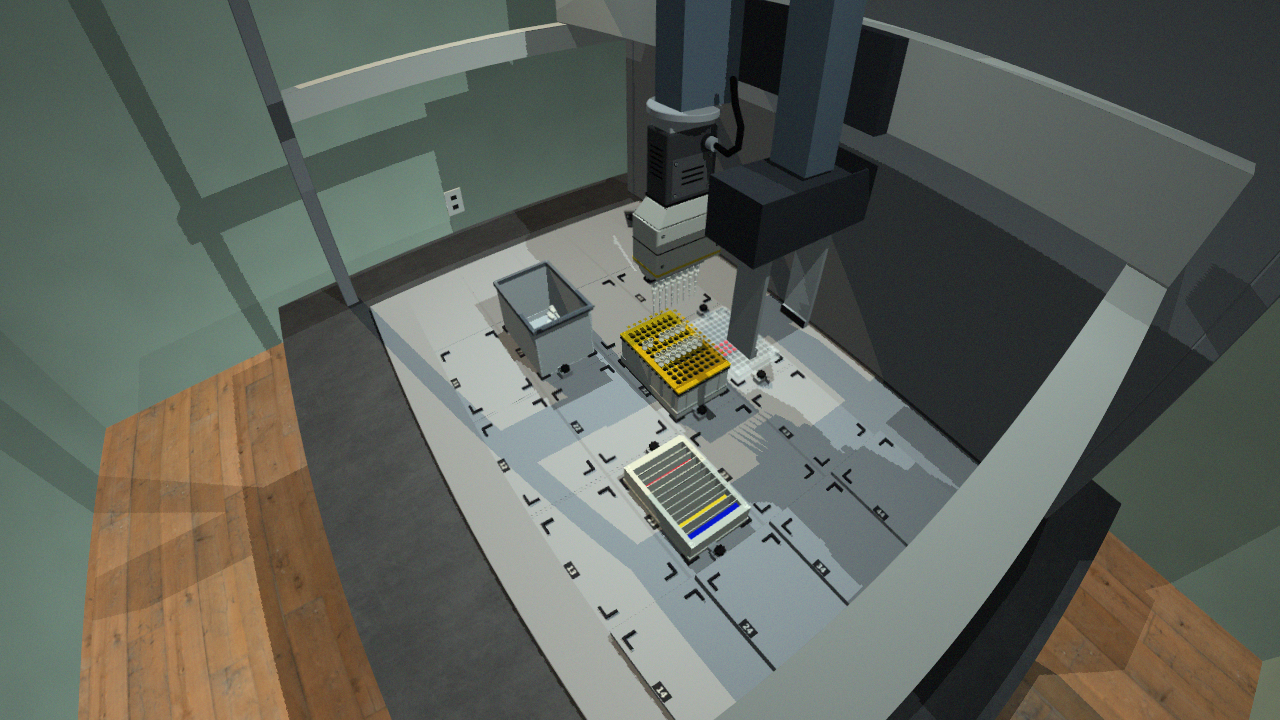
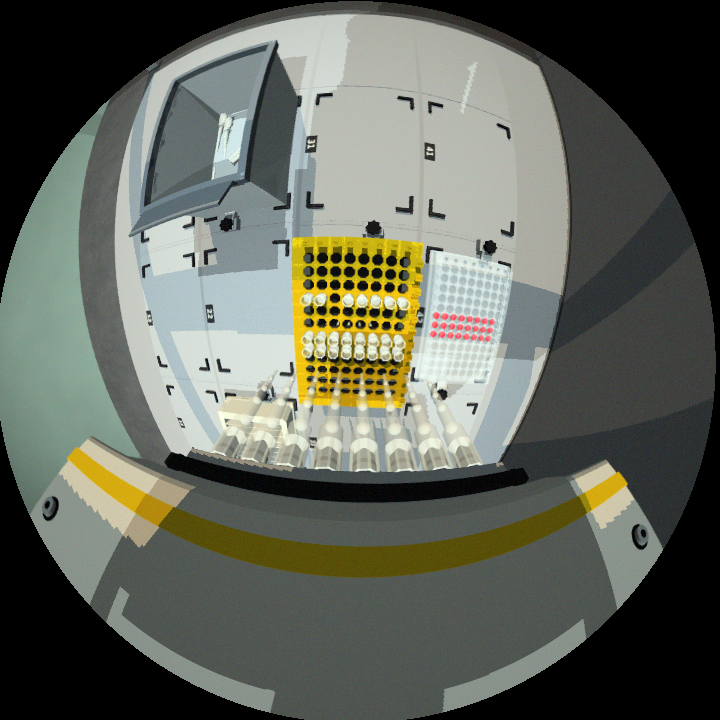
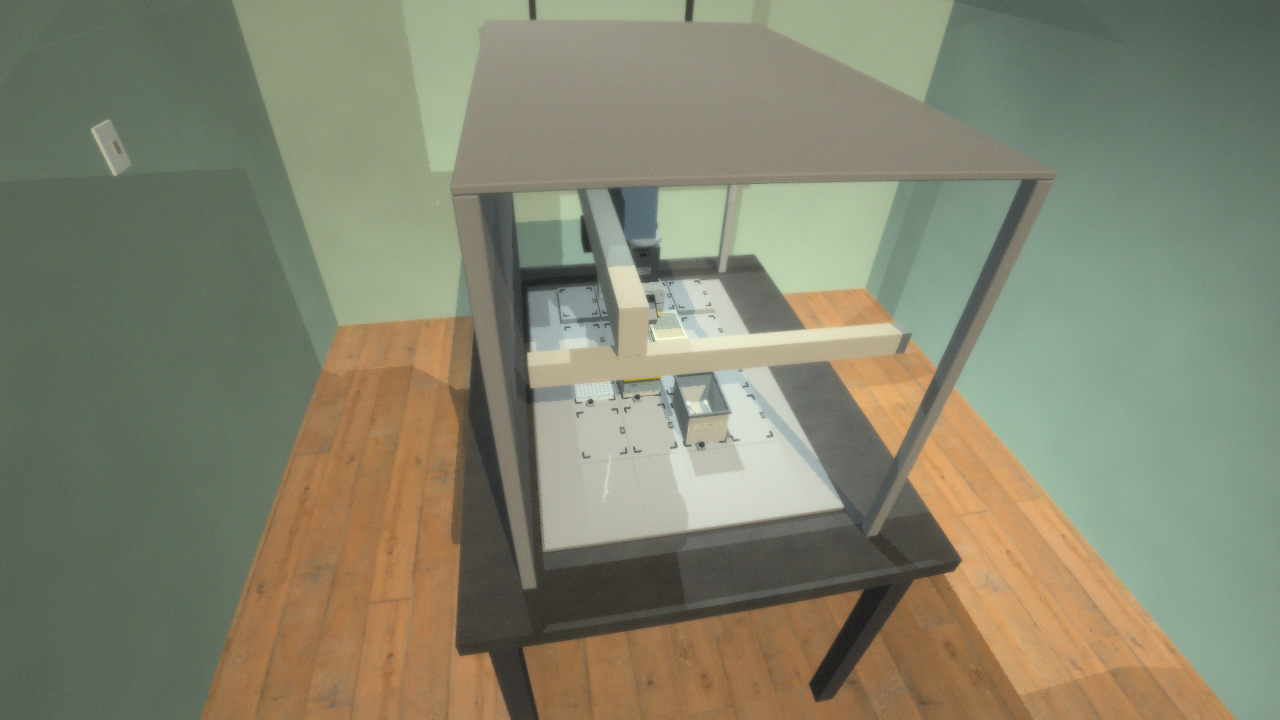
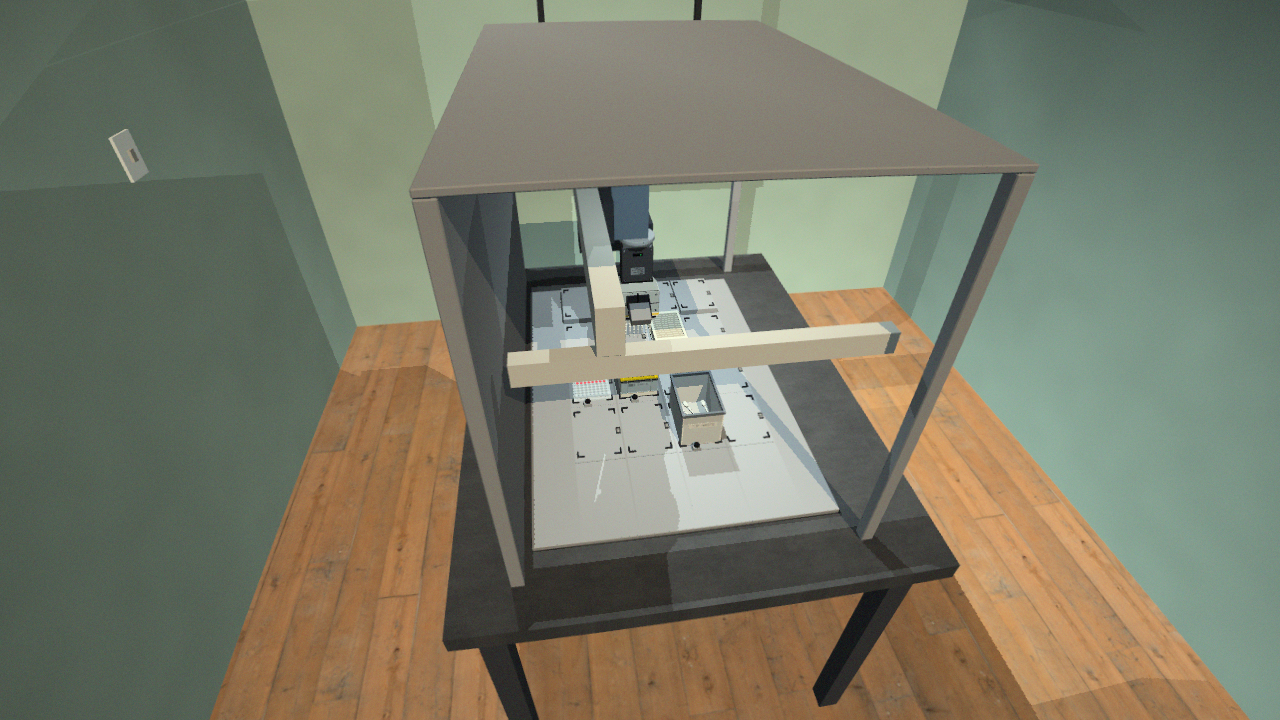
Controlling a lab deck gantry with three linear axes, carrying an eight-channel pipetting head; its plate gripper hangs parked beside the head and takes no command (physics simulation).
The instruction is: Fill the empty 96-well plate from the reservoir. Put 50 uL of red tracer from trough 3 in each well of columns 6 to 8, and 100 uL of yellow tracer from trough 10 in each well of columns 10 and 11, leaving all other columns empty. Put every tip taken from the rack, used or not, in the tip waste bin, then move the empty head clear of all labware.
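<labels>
Grey upright post (image 3: 1031,194) at 0.80 m from the lens; dark back wall (image 3: 498,212) at 0.88 m from the lens.
</labels>
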